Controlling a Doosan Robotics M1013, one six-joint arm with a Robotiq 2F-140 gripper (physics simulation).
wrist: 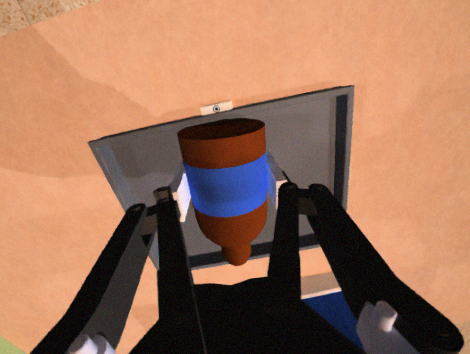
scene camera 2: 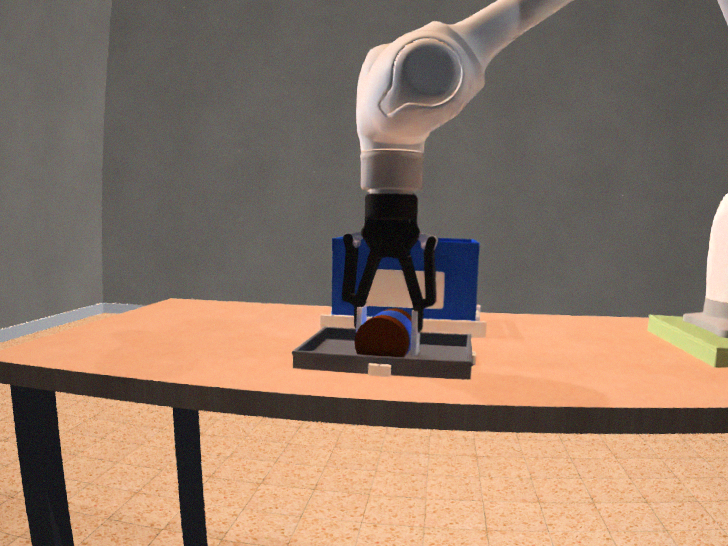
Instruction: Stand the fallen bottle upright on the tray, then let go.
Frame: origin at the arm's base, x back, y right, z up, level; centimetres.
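Seen in the pictures: gripper, fingertip midpoint: [scene camera 2: 387,352].
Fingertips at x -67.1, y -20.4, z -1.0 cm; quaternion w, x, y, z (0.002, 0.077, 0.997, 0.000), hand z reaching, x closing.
Note:
A point is followed by its place in that frame.
A brown bottle [scene camera 2: 382,336] @(x -67.6, y -25.2, z 2.3 cm) [wrist: 227,187] @(x -67.3, y -21.3, z 4.9 cm) with a blue band lies on its side in the dark grey tray [scene camera 2: 432,367] @(x -60.5, y -26.4, z -1.5 cm) [wrist: 310,120] @(x -76.8, y -22.7, z -2.5 cm). In the scene view its flat base faces the camera; in the wrist view its base is at the top and its neck points down toward the gripper body. My gripper [scene camera 2: 387,332] @(x -67.1, y -20.4, z -1.0 cm) [wrist: 227,167] @(x -67.1, y -20.4, z -1.0 cm) points straight down and is shut on the bottle, with one pale finger pad against each side of the blue band. The far end of the bottle is hidden in the scene view.
A blue box [scene camera 2: 464,276] @(x -55.0, y 3.2, z 8.2 cm) [wrist: 332,315] @(x -75.9, y 3.8, z 3.0 cm) with a pale label stands behind the tray. A small pale tag [scene camera 2: 379,369] @(x -67.7, y -26.8, z -2.0 cm) [wrist: 216,108] @(x -67.7, y -26.4, z -1.4 cm) sits at the tray's near wall. The robot's green base plate [scene camera 2: 688,340] @(x -14.5, y -6.7, z -0.8 cm) is at the right on the wooden table [scene camera 2: 235,352] @(x -91.2, y -18.5, z -3.0 cm).

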